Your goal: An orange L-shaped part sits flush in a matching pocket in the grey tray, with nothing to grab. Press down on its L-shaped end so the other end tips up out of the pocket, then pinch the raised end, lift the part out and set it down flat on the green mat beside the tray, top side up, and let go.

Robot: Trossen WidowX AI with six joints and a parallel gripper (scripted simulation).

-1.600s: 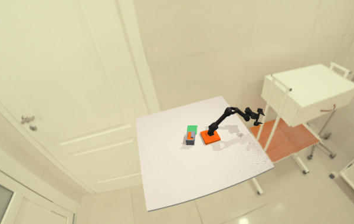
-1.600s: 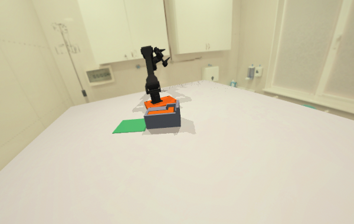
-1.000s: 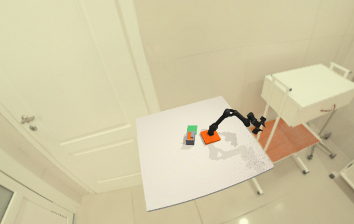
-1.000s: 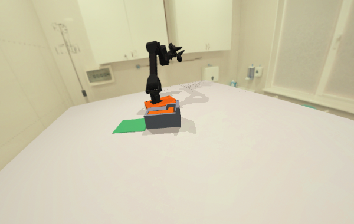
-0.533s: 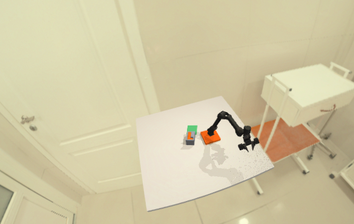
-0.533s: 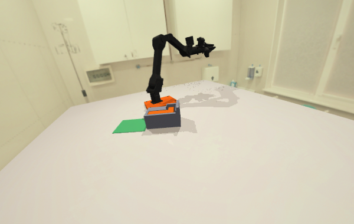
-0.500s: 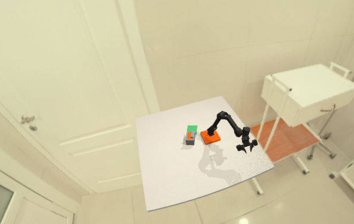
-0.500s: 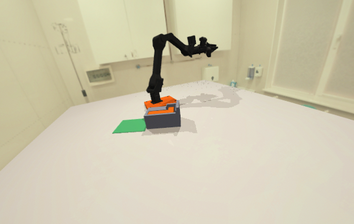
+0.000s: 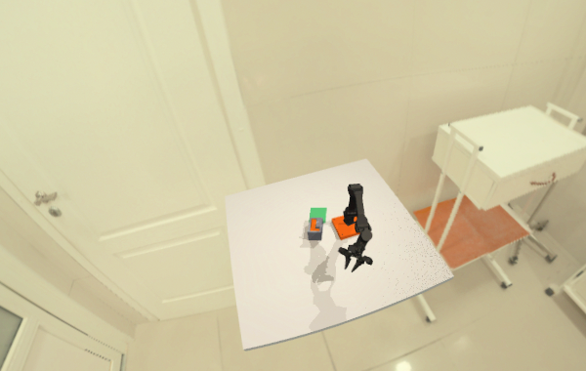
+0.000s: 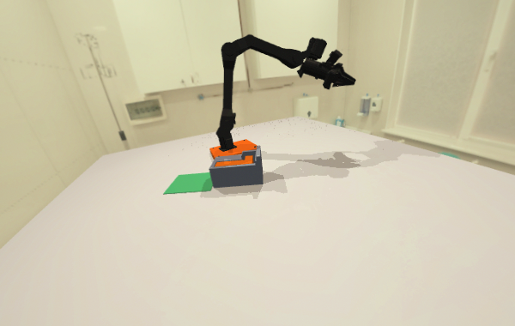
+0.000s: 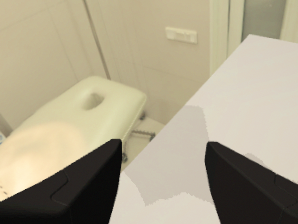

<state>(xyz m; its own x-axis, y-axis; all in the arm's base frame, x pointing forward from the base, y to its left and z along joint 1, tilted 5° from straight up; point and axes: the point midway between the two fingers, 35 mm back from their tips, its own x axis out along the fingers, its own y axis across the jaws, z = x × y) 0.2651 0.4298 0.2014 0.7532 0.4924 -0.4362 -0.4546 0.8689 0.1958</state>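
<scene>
The orange L-shaped part is 49 cm to the right of my gripper tip, 20 cm below it and 4 cm behind it. The rest, counted from my gripper tip: green mat (63 cm to the right, 26 cm below, 13 cm behind).
</scene>
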